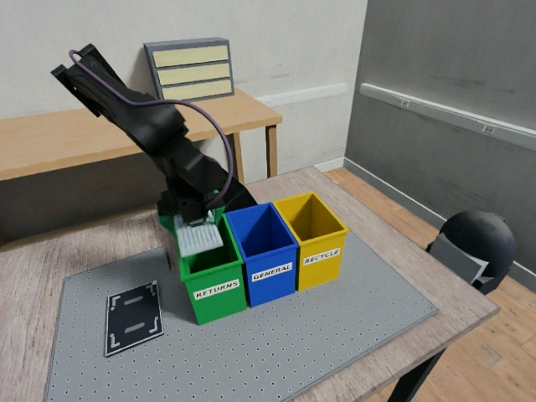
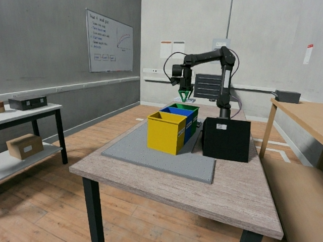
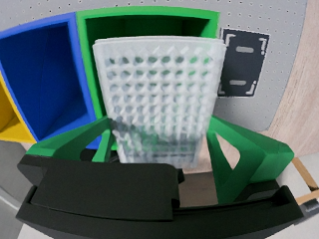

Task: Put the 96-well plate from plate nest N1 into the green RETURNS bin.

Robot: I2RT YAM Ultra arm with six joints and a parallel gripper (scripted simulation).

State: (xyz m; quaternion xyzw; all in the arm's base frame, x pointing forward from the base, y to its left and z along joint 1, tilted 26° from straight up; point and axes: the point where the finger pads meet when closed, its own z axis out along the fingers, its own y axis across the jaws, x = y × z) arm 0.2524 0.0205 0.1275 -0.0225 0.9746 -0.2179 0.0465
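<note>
The green returns bin lies 14 cm below my hand and 1 cm to the left of it. Round my hand: blue general bin: 14 cm to the left, 14 cm below; 96-well plate: 1 cm ahead; black plate nest N1: 22 cm below, 19 cm to the right.
</note>
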